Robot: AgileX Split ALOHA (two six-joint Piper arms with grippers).
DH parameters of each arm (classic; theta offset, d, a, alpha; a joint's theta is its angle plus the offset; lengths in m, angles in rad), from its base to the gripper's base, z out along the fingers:
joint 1: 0 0.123 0 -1.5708
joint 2: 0.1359 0 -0.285 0
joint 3: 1.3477 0 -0.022 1.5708
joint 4: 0 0.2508 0 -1.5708
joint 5: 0 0 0.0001 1.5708
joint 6: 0 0.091 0 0
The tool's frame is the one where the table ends.
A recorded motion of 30 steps. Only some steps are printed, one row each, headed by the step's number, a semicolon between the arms.
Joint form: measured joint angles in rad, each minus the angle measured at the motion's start. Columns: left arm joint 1, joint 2, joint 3, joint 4, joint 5, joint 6; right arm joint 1, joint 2, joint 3, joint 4, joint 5, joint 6.
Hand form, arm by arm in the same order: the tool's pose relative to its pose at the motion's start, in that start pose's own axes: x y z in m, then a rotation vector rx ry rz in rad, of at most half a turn. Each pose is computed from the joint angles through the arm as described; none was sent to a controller.
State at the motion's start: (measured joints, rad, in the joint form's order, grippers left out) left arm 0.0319 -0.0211 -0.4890 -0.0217 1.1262 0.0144; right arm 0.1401 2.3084 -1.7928 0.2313 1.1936 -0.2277
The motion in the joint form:
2: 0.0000 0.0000 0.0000 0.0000 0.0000 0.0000; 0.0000 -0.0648 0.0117 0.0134 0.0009 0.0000
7: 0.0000 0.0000 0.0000 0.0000 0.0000 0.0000; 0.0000 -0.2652 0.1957 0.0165 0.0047 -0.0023
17: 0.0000 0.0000 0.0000 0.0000 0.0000 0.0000; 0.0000 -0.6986 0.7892 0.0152 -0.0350 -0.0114
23: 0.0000 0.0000 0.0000 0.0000 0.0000 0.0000; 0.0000 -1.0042 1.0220 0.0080 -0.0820 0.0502
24: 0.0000 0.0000 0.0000 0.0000 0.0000 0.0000; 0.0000 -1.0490 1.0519 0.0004 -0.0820 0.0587
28: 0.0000 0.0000 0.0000 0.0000 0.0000 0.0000; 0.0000 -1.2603 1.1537 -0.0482 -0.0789 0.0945
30: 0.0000 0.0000 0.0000 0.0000 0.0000 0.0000; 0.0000 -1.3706 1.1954 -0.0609 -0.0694 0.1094
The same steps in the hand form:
2: 0.0000 0.0000 0.0000 0.0000 0.0000 0.0000; 0.0036 0.0073 -0.0256 -0.0052 -0.0532 -0.0067
7: 0.0000 0.0000 0.0000 0.0000 0.0000 0.0000; 0.0446 0.0219 -0.0641 -0.0066 -0.0660 -0.0116
17: 0.0000 0.0000 0.0000 0.0000 0.0000 0.0000; 0.1812 0.0416 -0.0676 -0.0179 0.0503 0.0142
23: 0.0000 0.0000 0.0000 0.0000 0.0000 0.0000; 0.2499 0.0537 -0.0827 0.0075 -0.0645 0.0572
24: 0.0000 0.0000 0.0000 0.0000 0.0000 0.0000; 0.2600 0.0548 -0.0839 0.0155 -0.0777 0.0594
28: 0.0000 0.0000 0.0000 0.0000 0.0000 0.0000; 0.3010 0.0585 -0.0927 0.0675 -0.1739 0.0546
30: 0.0000 0.0000 0.0000 0.0000 0.0000 0.0000; 0.3208 0.0611 -0.0962 0.0826 -0.2303 0.0524

